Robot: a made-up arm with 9 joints. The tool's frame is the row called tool.
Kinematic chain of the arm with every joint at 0, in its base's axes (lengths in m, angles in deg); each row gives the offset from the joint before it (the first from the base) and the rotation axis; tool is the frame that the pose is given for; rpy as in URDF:
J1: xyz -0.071 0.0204 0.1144 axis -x
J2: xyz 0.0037 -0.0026 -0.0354 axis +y
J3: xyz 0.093 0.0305 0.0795 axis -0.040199 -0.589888 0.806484
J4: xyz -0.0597 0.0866 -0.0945 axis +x
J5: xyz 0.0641 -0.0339 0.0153 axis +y
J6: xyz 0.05 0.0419 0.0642 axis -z
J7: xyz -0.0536 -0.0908 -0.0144 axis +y
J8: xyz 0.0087 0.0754 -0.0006 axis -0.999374 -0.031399 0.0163
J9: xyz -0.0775 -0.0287 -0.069 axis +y
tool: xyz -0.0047 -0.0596 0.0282 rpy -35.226 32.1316 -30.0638
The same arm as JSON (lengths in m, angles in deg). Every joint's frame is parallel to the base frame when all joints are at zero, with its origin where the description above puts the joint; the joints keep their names.
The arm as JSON. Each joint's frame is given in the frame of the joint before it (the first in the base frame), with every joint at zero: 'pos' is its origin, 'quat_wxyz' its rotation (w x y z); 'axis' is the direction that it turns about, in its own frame. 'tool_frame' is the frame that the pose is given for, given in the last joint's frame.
{"length_unit": "m", "angle_unit": "deg", "joints": [{"joint": "J1", "pos": [-0.071, 0.0204, 0.1144], "quat_wxyz": [1.0, 0.0, 0.0, 0.0], "axis": [-1.0, 0.0, 0.0]}, {"joint": "J2", "pos": [0.0037, -0.0026, -0.0354], "quat_wxyz": [1.0, 0.0, 0.0, 0.0], "axis": [0.0, 1.0, 0.0]}, {"joint": "J3", "pos": [0.093, 0.0305, 0.0795], "quat_wxyz": [1.0, 0.0, 0.0, 0.0], "axis": [-0.040199, -0.589888, 0.806484]}, {"joint": "J4", "pos": [-0.0597, 0.0866, -0.0945], "quat_wxyz": [1.0, 0.0, 0.0, 0.0], "axis": [1.0, 0.0, 0.0]}, {"joint": "J5", "pos": [0.0641, -0.0339, 0.0153], "quat_wxyz": [1.0, 0.0, 0.0, 0.0], "axis": [0.0, 1.0, 0.0]}, {"joint": "J6", "pos": [0.05, 0.0419, 0.0642], "quat_wxyz": [1.0, 0.0, 0.0, 0.0], "axis": [0.0, 0.0, -1.0]}, {"joint": "J7", "pos": [-0.0536, -0.0908, -0.0144], "quat_wxyz": [1.0, 0.0, 0.0, 0.0], "axis": [0.0, 1.0, 0.0]}, {"joint": "J8", "pos": [0.0087, 0.0754, -0.0006], "quat_wxyz": [1.0, 0.0, 0.0, 0.0], "axis": [-0.999374, -0.031399, 0.0163]}, {"joint": "J9", "pos": [-0.0775, -0.0287, -0.069], "quat_wxyz": [1.0, 0.0, 0.0, 0.0], "axis": [0.0, 1.0, 0.0]}], "tool_frame": {"pos": [-0.0047, -0.0596, 0.0282], "quat_wxyz": [0.906275, -0.212409, 0.330155, -0.156672]}}
